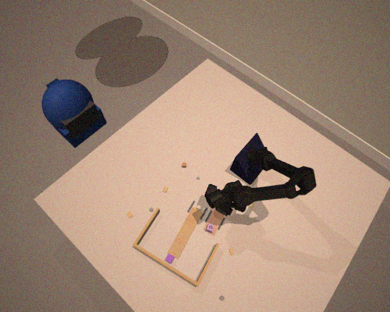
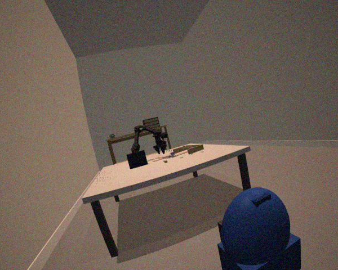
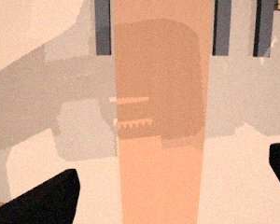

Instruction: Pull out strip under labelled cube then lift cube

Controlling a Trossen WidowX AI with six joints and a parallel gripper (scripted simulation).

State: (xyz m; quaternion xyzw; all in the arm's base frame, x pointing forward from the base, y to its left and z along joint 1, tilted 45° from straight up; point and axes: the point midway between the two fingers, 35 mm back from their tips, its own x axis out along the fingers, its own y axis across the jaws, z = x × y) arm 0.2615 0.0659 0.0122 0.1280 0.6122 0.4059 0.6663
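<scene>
The salmon strip lies 5 cm below my gripper tip, 1 cm to the left of it and 1 cm ahead of it.
</scene>
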